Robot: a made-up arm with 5 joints.
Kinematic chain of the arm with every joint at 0, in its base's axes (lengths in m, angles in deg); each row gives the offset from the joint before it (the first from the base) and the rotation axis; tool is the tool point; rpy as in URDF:
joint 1: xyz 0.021 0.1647 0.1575 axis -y
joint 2: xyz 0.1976 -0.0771 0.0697 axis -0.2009 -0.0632 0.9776
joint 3: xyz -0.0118 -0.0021 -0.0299 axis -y
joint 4: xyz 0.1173 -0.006 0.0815 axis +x
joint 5: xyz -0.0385 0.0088 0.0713 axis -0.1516 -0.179 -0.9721
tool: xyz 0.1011 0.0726 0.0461 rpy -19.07 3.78 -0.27
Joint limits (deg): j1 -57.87..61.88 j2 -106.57..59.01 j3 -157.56..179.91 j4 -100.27..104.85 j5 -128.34..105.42
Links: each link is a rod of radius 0.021 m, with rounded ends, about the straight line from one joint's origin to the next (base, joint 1, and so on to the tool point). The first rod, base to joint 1, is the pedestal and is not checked.
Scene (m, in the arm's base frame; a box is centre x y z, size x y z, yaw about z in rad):
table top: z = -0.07
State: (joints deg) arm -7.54 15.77 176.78 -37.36 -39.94
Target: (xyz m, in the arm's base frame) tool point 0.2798 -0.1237 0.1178
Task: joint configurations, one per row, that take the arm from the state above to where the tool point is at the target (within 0.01 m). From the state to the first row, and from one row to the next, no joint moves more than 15 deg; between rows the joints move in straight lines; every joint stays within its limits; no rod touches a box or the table.
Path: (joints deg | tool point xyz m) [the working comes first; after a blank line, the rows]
Joints at the target: 29.91 59.01 179.91 65.12 -20.15
Straight joint move there: clear.

1: -2.19 21.95 177.23 -22.72 -37.11 | 0.0325 0.1649 0.0476
2: 3.16 28.12 177.67 -8.08 -34.28 | 0.0467 0.1156 0.0099
3: 8.51 34.30 178.12 6.56 -31.46 | 0.0801 0.0598 -0.0137
4: 13.86 40.48 178.57 21.20 -28.63 | 0.1281 0.0030 -0.0168
5: 19.21 46.66 179.02 35.84 -25.80 | 0.1835 -0.0493 0.0046
6: 24.56 52.83 179.46 50.48 -22.97 | 0.2371 -0.0927 0.0506
7: 29.91 59.01 179.91 65.12 -20.15 | 0.2798 -0.1237 0.1178

